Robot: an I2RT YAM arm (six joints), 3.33 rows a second.
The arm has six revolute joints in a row. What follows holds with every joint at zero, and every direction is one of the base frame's. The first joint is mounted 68 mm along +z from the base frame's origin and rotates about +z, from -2.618 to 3.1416 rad. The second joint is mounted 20 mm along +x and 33.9 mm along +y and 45.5 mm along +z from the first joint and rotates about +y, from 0 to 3.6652 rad. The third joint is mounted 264 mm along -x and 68.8 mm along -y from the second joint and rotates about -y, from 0 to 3.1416 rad. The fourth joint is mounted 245 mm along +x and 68.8 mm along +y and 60 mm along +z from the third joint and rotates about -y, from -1.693 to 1.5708 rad. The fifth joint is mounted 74 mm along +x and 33.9 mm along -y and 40.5 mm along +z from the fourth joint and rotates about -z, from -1.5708 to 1.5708 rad. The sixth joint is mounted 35.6 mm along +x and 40.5 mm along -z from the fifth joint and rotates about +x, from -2.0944 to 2.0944 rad. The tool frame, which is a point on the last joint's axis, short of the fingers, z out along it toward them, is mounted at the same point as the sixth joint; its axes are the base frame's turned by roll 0, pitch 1.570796 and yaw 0 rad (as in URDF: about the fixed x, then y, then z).
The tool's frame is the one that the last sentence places.
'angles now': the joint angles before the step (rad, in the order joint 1, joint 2, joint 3, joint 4, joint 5, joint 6). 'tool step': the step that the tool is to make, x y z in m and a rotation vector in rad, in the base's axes. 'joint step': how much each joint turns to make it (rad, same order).
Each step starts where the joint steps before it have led.
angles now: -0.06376, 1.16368, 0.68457, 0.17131, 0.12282, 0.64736
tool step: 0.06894, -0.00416, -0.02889, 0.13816, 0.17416, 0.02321
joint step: -0.00754, 0.33921, 0.21261, -0.06549, -0.07776, 0.10408
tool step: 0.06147, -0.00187, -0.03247, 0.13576, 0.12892, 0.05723
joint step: -0.00441, 0.28774, 0.22731, -0.07727, -0.11971, 0.07282
